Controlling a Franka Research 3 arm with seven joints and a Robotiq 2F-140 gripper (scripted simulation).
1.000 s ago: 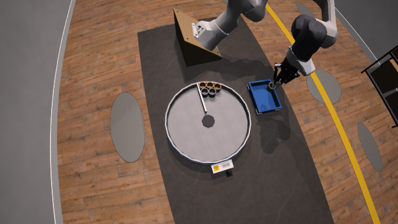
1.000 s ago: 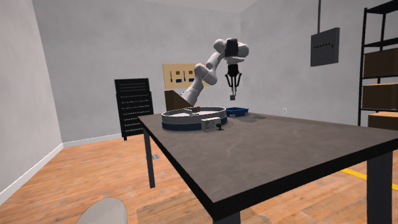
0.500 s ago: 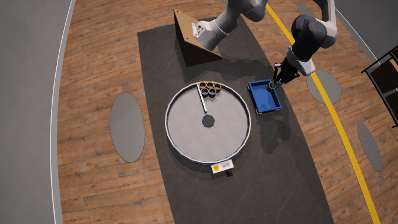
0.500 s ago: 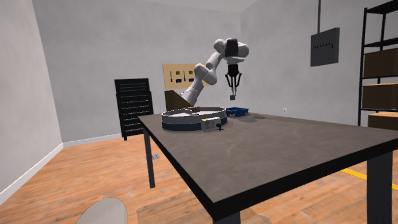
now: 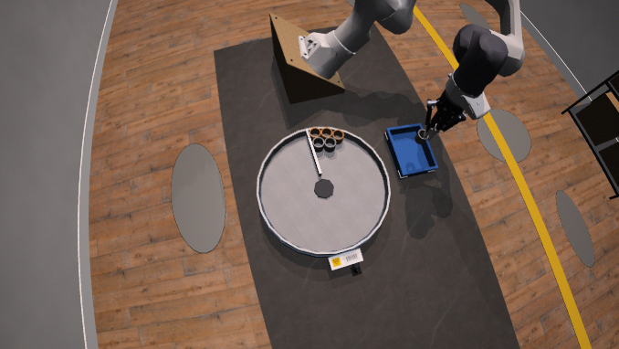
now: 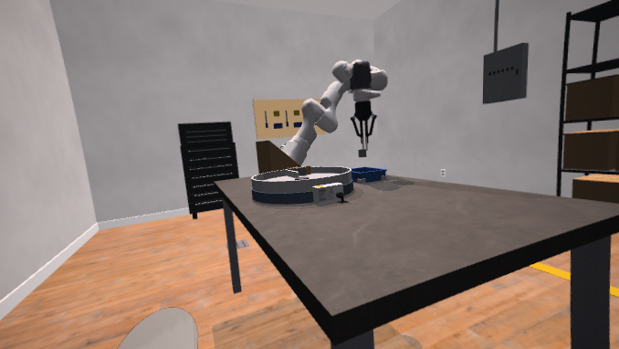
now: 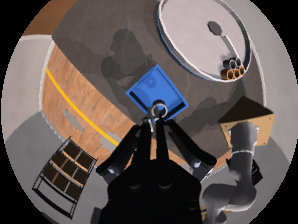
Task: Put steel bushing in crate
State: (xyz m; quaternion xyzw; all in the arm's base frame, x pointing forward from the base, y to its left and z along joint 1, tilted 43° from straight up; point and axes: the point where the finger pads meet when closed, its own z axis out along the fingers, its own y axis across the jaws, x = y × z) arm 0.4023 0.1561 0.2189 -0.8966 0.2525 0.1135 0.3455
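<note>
Now: the blue crate 15 cm below my hand, 1 cm to the right of it and 1 cm behind it. From my hand the other things lie so: round turning table (37 cm to the right, 13 cm below, 6 cm ahead).
</note>
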